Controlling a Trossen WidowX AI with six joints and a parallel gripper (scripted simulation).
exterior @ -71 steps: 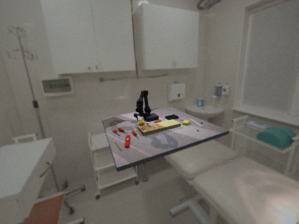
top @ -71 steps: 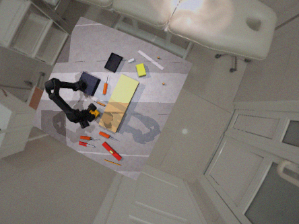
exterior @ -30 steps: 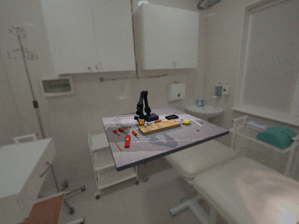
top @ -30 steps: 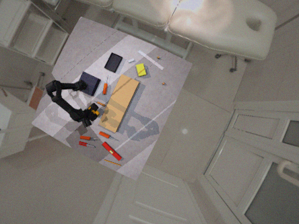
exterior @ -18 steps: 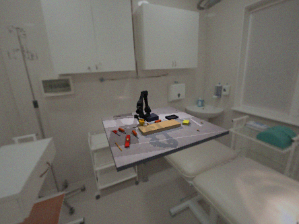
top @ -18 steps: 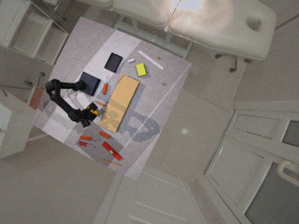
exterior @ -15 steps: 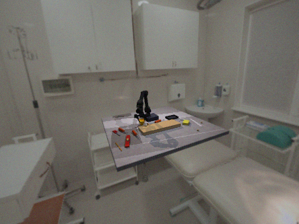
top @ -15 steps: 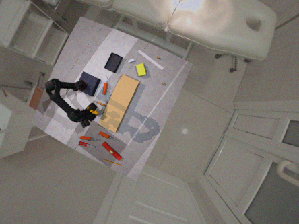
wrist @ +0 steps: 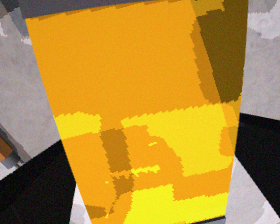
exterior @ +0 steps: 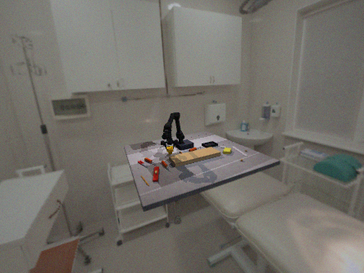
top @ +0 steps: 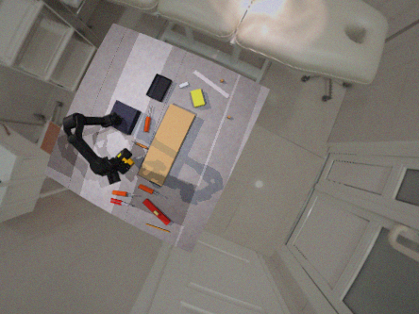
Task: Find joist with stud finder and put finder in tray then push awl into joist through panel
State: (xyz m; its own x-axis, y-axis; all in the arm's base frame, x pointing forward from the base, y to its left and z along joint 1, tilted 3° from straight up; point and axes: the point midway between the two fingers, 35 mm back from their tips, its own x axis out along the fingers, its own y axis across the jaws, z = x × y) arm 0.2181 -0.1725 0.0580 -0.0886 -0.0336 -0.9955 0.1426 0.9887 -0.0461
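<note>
Right now my gripper tip is 20 mm past the awl, 120 mm to the right of it and 60 mm above it. The rest, counted from my gripper tip: pencil: 440 mm ahead, 280 mm to the right, 70 mm below; then red level: 370 mm ahead, 180 mm to the right, 50 mm below; then yellow stud finder: 20 mm ahead, 30 mm below.
</note>
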